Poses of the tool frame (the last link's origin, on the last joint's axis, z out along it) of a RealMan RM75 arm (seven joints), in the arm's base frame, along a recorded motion.
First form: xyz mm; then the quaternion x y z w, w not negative.
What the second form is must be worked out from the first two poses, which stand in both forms.
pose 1, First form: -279.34 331.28 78.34 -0.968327 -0.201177 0.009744 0.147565
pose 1, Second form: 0.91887 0.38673 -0.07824 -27.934; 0.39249 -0.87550 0.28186 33.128; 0.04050 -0.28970 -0.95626 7.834; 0 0 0 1
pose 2, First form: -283.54 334.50 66.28 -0.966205 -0.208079 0.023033 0.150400
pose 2, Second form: 0.91235 0.39517 -0.10710 -28.354; 0.40902 -0.86817 0.28105 33.450; 0.01808 -0.30022 -0.95370 6.628; 0 0 0 1
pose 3, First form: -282.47 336.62 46.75 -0.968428 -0.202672 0.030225 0.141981
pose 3, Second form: 0.91602 0.38396 -0.11609 -28.247; 0.40113 -0.87753 0.26274 33.662; -0.00099 -0.28725 -0.95786 4.675; 0 0 0 1
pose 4, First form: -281.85 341.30 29.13 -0.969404 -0.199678 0.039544 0.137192
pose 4, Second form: 0.91713 0.37629 -0.13146 -28.185; 0.39799 -0.88261 0.25020 34.130; -0.02188 -0.28178 -0.95923 2.913; 0 0 0 1
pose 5, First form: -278.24 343.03 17.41 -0.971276 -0.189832 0.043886 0.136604
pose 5, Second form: 0.92408 0.35677 -0.13711 -27.824; 0.38075 -0.89061 0.24870 34.303; -0.03339 -0.28202 -0.95883 1.741; 0 0 0 1
